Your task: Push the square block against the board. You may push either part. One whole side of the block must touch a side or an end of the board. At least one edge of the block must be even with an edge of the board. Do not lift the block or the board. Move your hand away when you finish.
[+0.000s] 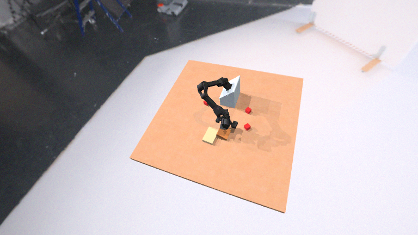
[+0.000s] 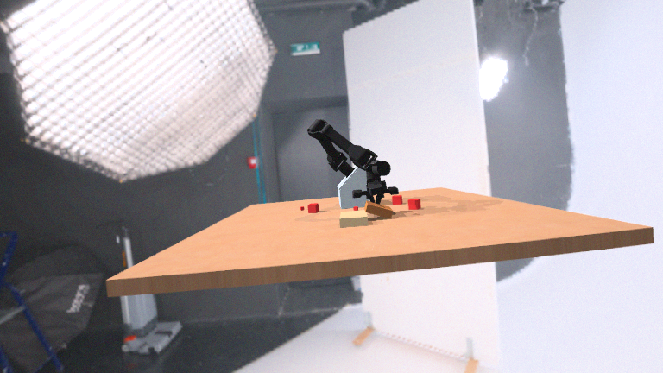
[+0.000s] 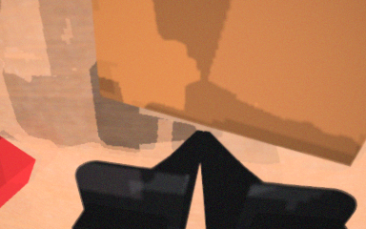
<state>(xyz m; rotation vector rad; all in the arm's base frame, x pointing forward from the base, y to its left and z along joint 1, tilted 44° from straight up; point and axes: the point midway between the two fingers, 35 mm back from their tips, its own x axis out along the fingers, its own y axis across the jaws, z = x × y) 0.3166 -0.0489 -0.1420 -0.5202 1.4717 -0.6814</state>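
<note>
Now: gripper tip 80 mm short of the square block, 10 mm to the left of it and 30 mm below it. The rest, counted from my gripper tip: board: 130 mm ahead, 110 mm to the right, 10 mm above.
</note>
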